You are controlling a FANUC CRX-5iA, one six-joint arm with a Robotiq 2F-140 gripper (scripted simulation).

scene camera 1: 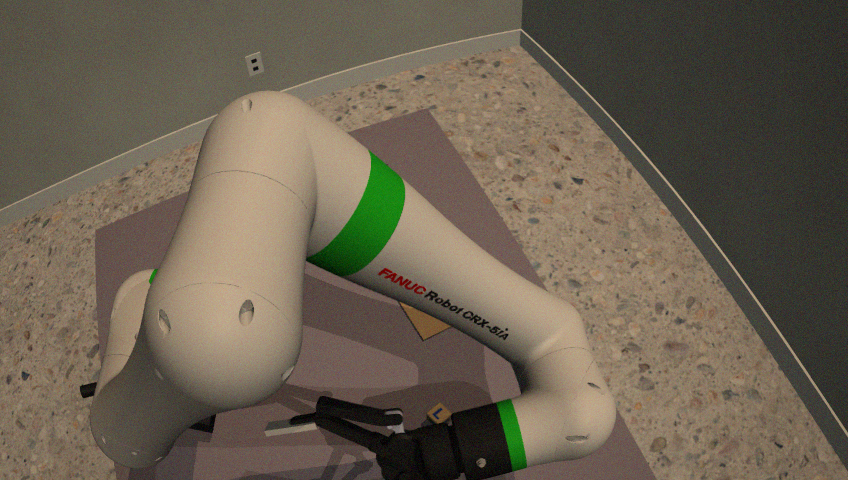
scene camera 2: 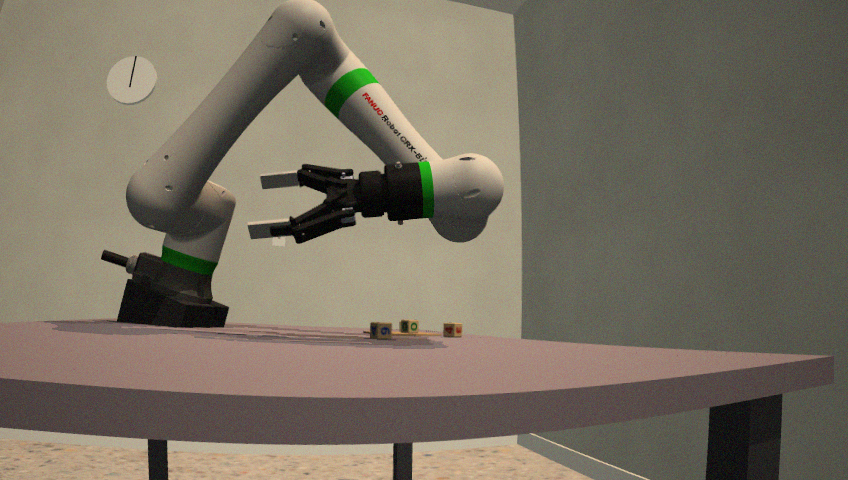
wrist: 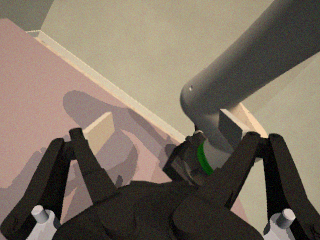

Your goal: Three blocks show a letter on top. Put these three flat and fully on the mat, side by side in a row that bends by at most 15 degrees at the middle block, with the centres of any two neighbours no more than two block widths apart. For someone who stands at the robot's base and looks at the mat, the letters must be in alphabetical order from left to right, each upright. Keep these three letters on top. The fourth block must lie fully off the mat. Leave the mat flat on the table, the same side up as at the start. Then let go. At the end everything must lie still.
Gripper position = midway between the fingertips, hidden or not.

I see my gripper [scene camera 2: 255,204] and a tan mat [scene camera 1: 427,326].
My gripper also shows in the wrist view [wrist: 165,120]. The wrist view does not show the tan mat: it is out of frame.
